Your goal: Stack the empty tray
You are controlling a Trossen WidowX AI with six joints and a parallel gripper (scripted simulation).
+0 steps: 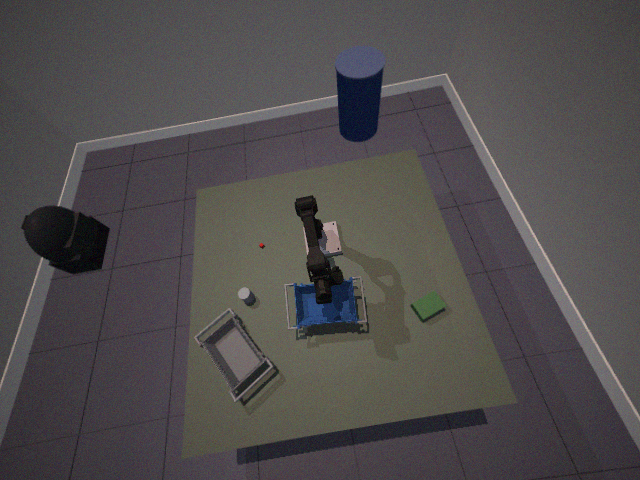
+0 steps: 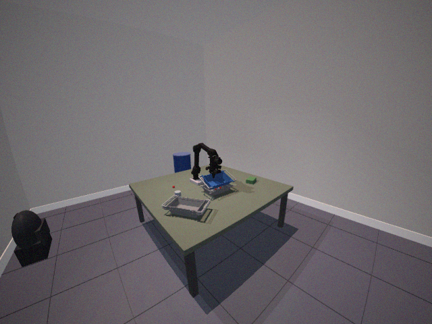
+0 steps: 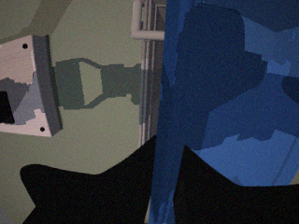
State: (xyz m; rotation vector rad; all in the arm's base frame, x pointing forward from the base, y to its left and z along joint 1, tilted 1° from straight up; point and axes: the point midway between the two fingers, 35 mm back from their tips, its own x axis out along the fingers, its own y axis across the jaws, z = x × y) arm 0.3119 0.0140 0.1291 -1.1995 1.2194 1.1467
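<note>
The blue tray is 80 mm ahead of my gripper tip and 10 mm above it. The rest, counted from my gripper tip: green block: 120 mm ahead, 440 mm to the left, 100 mm below; red block: 310 mm behind, 300 mm to the right, 110 mm below.
</note>
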